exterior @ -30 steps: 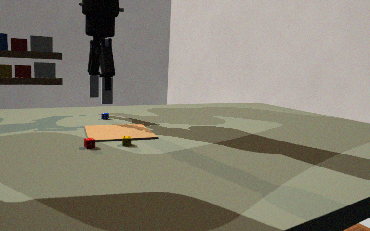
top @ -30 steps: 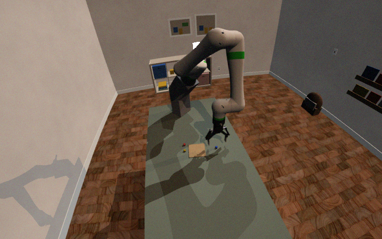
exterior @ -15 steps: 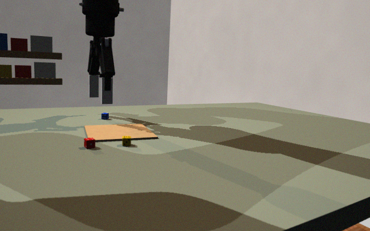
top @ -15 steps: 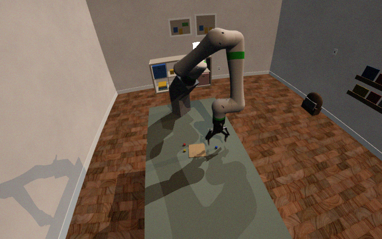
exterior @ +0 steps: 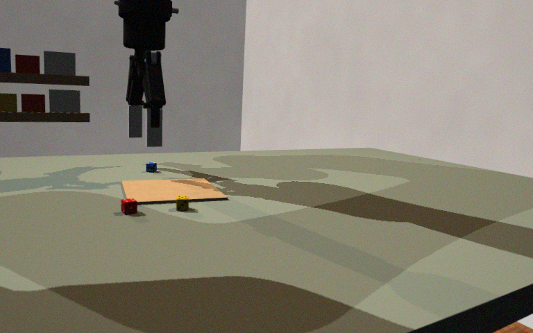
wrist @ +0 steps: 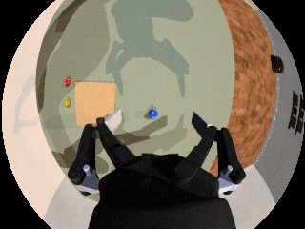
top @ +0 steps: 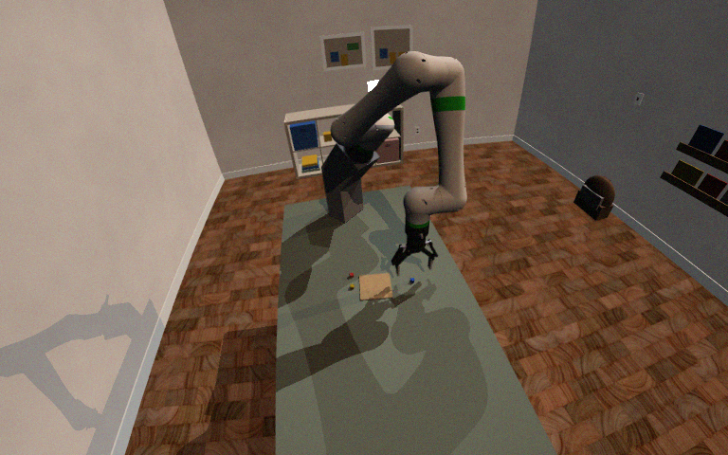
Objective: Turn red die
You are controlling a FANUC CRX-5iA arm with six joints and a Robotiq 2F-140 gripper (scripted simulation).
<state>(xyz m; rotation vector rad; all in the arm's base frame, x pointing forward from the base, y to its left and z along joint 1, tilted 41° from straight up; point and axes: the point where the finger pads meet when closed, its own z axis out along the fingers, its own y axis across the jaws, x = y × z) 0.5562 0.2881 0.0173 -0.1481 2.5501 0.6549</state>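
The red die lies 10 mm behind my hand, 280 mm to the right of it and 60 mm below it. Also, from my hand: blue die: 10 mm ahead, 60 mm below; then tan mat: 40 mm ahead, 170 mm to the right, 60 mm below; then yellow die: 50 mm ahead, 270 mm to the right, 60 mm below.
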